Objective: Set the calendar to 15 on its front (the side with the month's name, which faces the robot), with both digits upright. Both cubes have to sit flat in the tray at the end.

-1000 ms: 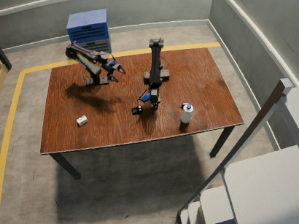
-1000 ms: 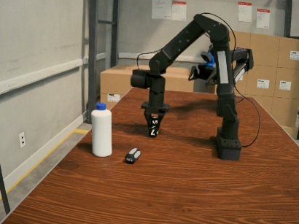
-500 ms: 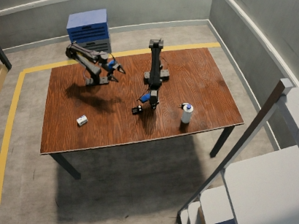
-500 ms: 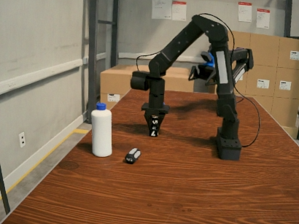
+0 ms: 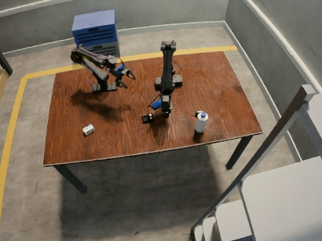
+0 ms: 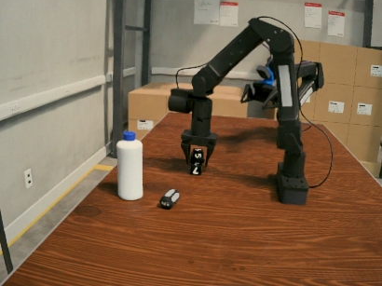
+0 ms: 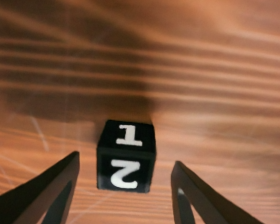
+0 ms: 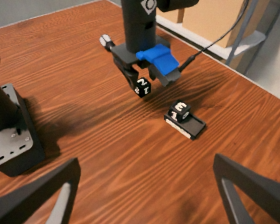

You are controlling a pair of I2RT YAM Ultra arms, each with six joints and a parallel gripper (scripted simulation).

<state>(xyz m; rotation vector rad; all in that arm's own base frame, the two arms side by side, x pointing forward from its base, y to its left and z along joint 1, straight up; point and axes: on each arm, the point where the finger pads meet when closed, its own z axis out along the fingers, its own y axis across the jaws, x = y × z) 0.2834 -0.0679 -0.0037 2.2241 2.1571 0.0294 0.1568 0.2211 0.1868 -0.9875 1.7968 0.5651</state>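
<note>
Right now my left hand is 130 mm to the left of the black calendar tray, 30 mm above it and 20 mm short of it. The rest, counted from my left hand: white bottle (220 mm to the left, 130 mm ahead, 50 mm above).
</note>
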